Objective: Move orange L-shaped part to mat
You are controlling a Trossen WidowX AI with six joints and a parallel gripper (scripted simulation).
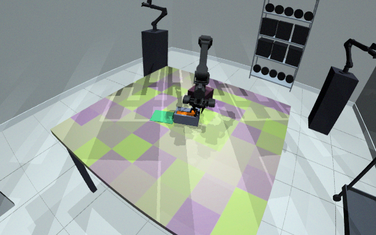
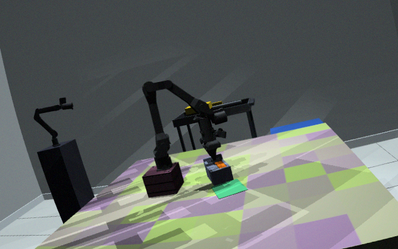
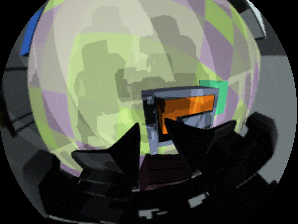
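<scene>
Right now the orange L-shaped part is 20 mm ahead of my gripper tip, 60 mm to the right of it and 20 mm below it. Also, from my gripper tip: green mat (70 mm ahead, 210 mm to the right, 90 mm below).
</scene>
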